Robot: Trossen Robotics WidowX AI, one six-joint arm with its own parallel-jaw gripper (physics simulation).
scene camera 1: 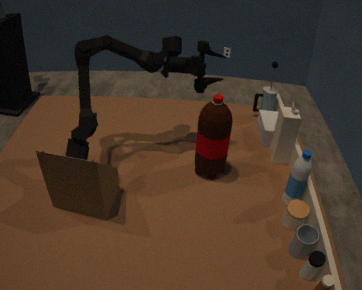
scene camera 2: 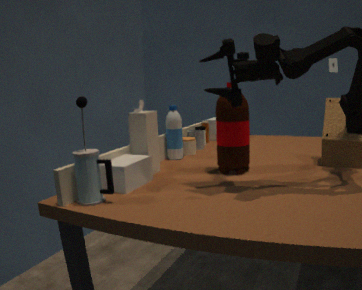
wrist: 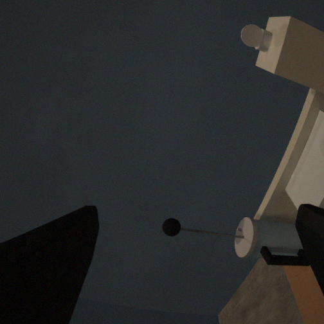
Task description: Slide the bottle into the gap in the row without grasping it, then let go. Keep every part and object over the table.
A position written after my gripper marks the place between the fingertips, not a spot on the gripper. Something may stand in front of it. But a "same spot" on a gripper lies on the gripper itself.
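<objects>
A blue-capped bottle is visible in scene camera 1 [302, 167]; a large brown bottle is visible in scene camera 1 [215, 121], and my gripper shows there too. My gripper also appears in scene camera 2 [202, 75], the blue-capped bottle in scene camera 2 [173, 119], the large brown bottle in scene camera 2 [232, 123]. The wrist view shows my gripper; the blue-capped bottle is out of frame in the wrist view, and the large brown bottle is out of frame in the wrist view as well. On my gripper, [scene camera 1: 217, 56] and [wrist: 51, 261] are the same spot.
</objects>
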